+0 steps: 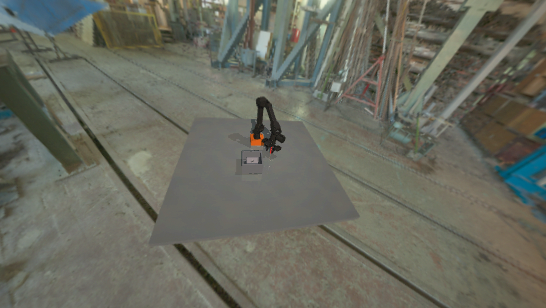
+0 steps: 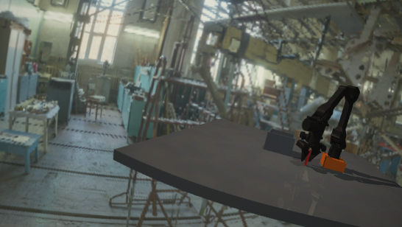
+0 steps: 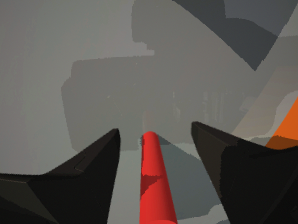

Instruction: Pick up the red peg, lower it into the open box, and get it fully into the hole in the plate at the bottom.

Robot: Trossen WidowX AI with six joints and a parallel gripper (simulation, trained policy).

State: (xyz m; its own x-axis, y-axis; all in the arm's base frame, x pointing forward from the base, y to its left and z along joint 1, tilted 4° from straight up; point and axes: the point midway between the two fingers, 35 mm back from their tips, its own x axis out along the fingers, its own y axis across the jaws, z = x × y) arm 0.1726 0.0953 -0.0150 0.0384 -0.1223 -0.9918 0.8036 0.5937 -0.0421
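Now: gripper tip 14 cm short of the pale plate, 18 cm to the left of it and 3 cm below it. Also, from my gripper tip: grey box: 14 cm ahead, 18 cm to the right, 1 cm above; then red peg: 1 cm to the left, 2 cm above.
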